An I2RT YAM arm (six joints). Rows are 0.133 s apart.
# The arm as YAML. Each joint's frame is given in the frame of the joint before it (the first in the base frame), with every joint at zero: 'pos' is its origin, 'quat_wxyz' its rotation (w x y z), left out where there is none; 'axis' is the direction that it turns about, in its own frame. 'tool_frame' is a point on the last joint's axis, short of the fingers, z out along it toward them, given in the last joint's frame.
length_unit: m
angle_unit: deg
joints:
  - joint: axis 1
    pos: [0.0, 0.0, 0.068]
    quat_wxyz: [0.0, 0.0, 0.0, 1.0]
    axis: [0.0, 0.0, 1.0]
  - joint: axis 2
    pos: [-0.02, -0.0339, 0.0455]
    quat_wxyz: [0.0, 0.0, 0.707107, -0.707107]
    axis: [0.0, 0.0, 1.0]
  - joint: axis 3
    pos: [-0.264, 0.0, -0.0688]
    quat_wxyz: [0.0, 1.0, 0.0, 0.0]
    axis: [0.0, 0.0, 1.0]
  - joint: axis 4
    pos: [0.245, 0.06, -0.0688]
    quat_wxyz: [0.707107, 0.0, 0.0, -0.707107]
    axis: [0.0, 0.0, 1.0]
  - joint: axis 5
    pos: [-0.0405, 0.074, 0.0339]
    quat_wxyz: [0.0, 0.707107, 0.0, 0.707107]
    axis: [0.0, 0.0, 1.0]
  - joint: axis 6
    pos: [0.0, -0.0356, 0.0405]
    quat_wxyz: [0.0, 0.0, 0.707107, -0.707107]
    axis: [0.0, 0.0, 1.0]
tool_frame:
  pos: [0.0, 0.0, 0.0]
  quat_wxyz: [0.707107, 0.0, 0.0, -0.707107]
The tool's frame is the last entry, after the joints.
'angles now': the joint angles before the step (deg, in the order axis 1, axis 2, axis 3, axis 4, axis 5, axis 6). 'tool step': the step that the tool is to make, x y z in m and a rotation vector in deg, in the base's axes. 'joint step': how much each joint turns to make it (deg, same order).
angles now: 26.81 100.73 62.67 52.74 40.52 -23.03
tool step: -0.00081 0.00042 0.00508 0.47 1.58 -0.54
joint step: 0.17 -0.98 0.96 -3.94 0.96 1.24
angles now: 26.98 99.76 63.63 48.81 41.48 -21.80
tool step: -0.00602 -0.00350 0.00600 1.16 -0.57 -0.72
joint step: 0.00 -1.76 -0.78 -0.47 0.88 0.80
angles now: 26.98 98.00 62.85 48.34 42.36 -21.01
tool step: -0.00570 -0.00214 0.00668 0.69 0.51 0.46
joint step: 0.09 -2.02 -0.27 -2.71 -0.18 1.23
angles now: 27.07 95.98 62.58 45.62 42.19 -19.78
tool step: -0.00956 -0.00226 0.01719 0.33 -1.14 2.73
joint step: 0.18 -3.25 0.17 -2.55 -2.54 0.45
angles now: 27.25 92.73 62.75 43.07 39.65 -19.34
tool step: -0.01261 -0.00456 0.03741 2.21 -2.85 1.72
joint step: 0.17 -4.30 3.24 -4.82 -1.34 1.31
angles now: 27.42 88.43 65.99 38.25 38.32 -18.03
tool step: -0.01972 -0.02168 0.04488 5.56 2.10 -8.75
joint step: -1.05 -5.88 6.15 -14.93 8.93 5.19
